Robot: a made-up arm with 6 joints.
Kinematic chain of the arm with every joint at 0, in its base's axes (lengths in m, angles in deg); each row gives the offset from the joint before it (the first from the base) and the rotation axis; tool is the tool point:
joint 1: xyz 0 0 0.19 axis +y
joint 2: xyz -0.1 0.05 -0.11 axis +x
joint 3: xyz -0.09 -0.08 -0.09 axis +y
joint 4: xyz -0.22 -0.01 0 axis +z
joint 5: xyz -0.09 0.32 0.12 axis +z
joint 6: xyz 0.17 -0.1 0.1 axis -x
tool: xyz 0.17 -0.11 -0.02
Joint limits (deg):
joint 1: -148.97..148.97
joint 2: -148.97..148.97
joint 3: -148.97..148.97
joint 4: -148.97..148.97
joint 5: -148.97..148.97
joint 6: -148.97..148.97
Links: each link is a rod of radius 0.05 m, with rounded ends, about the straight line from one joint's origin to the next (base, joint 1, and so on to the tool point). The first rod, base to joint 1, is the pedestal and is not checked.
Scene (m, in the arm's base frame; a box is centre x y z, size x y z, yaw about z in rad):
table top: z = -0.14
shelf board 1: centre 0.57 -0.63 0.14 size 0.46 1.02 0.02 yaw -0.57
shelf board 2: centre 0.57 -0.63 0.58 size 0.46 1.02 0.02 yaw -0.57
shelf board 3: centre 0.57 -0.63 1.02 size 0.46 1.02 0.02 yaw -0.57
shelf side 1: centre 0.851 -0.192 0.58 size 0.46 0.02 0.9 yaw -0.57
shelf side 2: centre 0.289 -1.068 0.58 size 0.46 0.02 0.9 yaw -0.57
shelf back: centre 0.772 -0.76 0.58 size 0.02 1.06 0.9 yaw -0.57
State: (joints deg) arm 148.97 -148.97 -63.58 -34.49 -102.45 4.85
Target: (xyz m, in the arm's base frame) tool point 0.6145 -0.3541 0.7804
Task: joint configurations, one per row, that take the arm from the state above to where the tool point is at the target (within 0.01 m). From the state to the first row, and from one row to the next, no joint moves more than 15 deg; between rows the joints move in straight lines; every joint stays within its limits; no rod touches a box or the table.
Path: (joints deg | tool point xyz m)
1: 142.54 -144.76 -71.05 -34.69 -90.06 -3.30 | 0.5675 -0.2782 0.3177
2: 136.12 -140.56 -78.52 -34.89 -77.67 -11.45 | 0.5081 -0.2428 0.3115
3: 129.69 -136.35 -85.99 -35.09 -65.28 -19.60 | 0.4439 -0.2007 0.3146
4: 123.27 -132.15 -93.46 -35.29 -52.89 -27.75 | 0.3772 -0.1527 0.3295
5: 124.13 -133.61 -79.40 -36.02 -64.64 -19.90 | 0.4253 -0.1977 0.4059
6: 124.99 -135.07 -65.35 -36.75 -76.39 -12.05 | 0.4507 -0.2229 0.5179
7: 125.85 -136.54 -51.29 -37.48 -88.14 -4.20 | 0.4397 -0.2245 0.6496
8: 126.72 -138.00 -37.24 -38.21 -99.89 3.65 | 0.3840 -0.2064 0.7804
9: 130.49 -136.36 -38.26 -27.62 -112.79 7.42 | 0.4538 -0.2617 0.7930
10: 134.27 -134.73 -39.28 -17.03 -125.69 11.18 | 0.5317 -0.3111 0.7937
11: 138.05 -133.09 -40.30 -6.43 -138.59 14.94 | 0.6145 -0.3541 0.7804

